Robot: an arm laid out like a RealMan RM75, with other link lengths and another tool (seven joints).
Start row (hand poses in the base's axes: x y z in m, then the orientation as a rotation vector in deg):
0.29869 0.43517 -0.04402 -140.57 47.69 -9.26
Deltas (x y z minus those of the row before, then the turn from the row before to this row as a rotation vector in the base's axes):
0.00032 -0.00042 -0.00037 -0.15 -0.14 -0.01
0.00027 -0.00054 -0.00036 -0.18 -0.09 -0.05
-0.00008 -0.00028 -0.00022 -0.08 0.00 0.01
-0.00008 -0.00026 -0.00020 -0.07 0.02 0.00
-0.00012 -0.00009 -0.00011 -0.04 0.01 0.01
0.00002 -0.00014 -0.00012 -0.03 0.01 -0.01
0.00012 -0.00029 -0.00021 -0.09 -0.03 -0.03
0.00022 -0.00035 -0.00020 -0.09 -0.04 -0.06
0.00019 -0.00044 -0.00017 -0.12 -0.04 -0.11
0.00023 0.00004 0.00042 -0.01 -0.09 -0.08
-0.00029 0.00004 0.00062 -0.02 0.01 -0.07
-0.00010 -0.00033 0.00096 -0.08 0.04 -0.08
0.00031 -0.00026 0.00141 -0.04 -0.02 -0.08
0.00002 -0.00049 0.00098 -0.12 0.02 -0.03
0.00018 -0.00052 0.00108 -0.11 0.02 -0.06
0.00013 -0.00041 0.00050 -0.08 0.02 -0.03
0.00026 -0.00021 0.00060 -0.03 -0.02 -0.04
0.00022 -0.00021 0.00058 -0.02 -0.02 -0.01
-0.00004 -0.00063 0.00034 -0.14 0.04 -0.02
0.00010 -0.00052 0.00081 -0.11 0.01 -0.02
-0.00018 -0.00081 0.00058 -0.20 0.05 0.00
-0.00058 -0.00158 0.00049 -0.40 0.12 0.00
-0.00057 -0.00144 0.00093 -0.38 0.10 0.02
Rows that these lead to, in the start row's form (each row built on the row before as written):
0.29901 0.43475 -0.04439 -140.67 47.66 -9.50
0.29928 0.43421 -0.04475 -140.79 47.70 -9.71
0.29920 0.43393 -0.04497 -140.87 47.70 -9.74
0.29912 0.43367 -0.04517 -140.94 47.72 -9.75
0.29900 0.43358 -0.04528 -140.98 47.72 -9.75
0.29902 0.43344 -0.04540 -141.01 47.74 -9.76
0.29914 0.43315 -0.04561 -141.07 47.77 -9.85
0.29936 0.43280 -0.04581 -141.12 47.84 -9.96
0.29955 0.43236 -0.04598 -141.18 47.97 -10.10
0.29978 0.43240 -0.04556 -141.13 48.03 -10.24
0.29949 0.43244 -0.04494 -141.13 48.12 -10.26
0.29939 0.43211 -0.04398 -141.19 48.25 -10.28
0.29970 0.43185 -0.04257 -141.19 48.35 -10.35
0.29972 0.43136 -0.04159 -141.30 48.41 -10.39
0.29990 0.43084 -0.04051 -141.39 48.51 -10.44
0.30003 0.43043 -0.04001 -141.46 48.56 -10.46
0.30029 0.43022 -0.03941 -141.47 48.60 -10.51
0.30051 0.43001 -0.03883 -141.48 48.61 -10.55
0.30047 0.42938 -0.03849 -141.61 48.67 -10.57
0.30057 0.42886 -0.03768 -141.71 48.71 -10.62
0.30039 0.42805 -0.03710 -141.91 48.75 -10.65
0.29981 0.42647 -0.03661 -142.32 48.84 -10.69
0.29924 0.42503 -0.03568 -142.71 48.90 -10.74

